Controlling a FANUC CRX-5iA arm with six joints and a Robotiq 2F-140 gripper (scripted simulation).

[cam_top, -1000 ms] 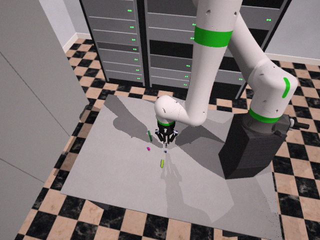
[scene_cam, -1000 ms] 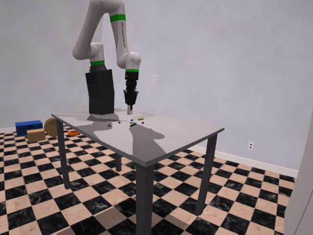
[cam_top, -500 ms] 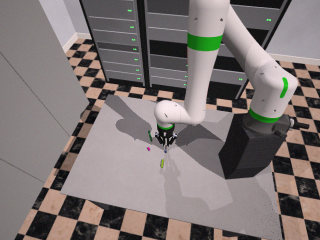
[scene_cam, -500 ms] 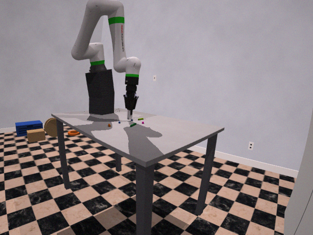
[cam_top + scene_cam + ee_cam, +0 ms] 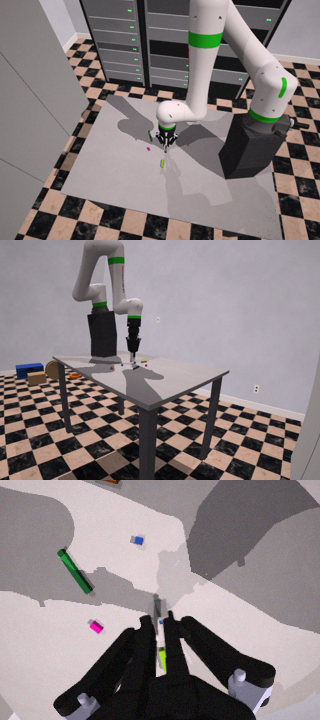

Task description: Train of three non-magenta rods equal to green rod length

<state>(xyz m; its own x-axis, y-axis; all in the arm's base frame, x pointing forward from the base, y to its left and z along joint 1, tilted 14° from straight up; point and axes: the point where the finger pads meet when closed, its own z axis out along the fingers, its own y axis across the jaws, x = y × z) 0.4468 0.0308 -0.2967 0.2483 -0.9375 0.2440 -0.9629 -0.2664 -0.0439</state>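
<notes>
Right now my hand is 30 mm above the grey rod. From my hand the other things lie so: magenta rod 100 mm ahead, 40 mm to the left, 40 mm below; then lime rod 100 mm to the left, 40 mm below, 10 mm behind; then green rod 130 mm ahead, 50 mm to the right, 40 mm below.
</notes>
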